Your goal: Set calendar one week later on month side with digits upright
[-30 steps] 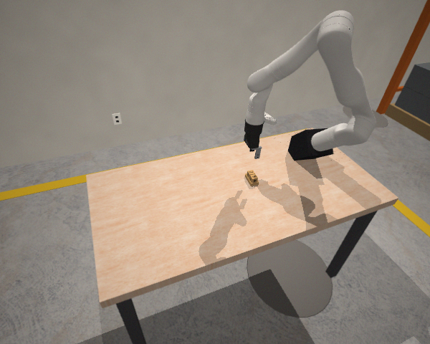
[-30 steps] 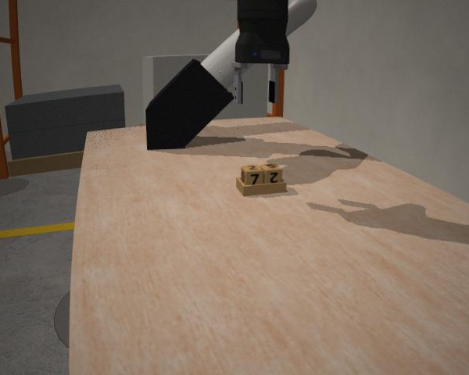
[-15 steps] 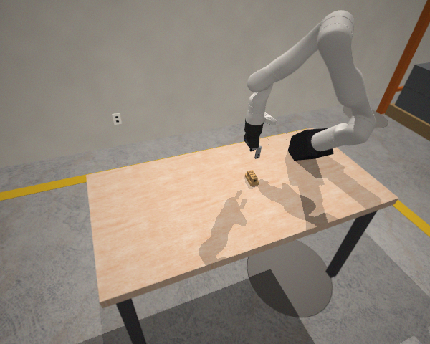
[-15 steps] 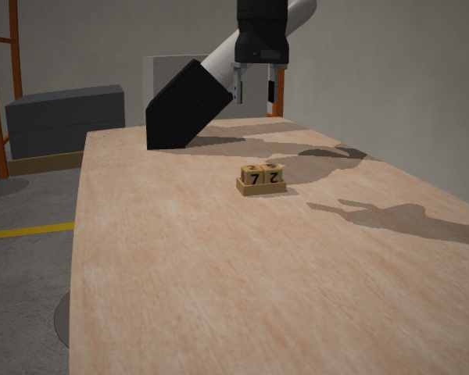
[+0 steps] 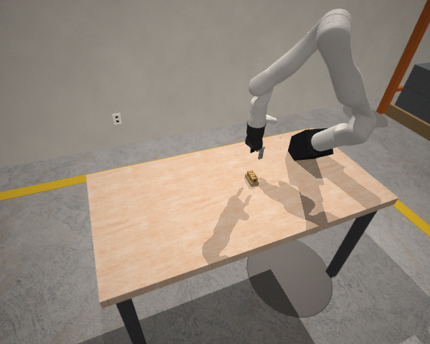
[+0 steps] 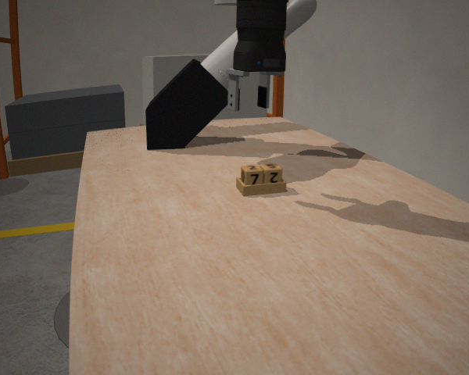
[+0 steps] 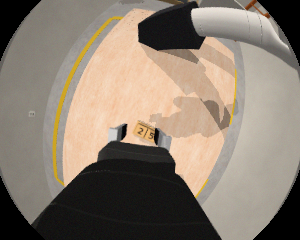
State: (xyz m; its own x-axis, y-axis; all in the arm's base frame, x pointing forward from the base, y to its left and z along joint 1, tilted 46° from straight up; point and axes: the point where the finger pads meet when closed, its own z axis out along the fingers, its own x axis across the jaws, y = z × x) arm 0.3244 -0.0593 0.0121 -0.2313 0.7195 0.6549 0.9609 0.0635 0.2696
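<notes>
Now: hand 14 cm above the wooden tray, 2 cm to the right of it and 1 cm short of it.
</notes>
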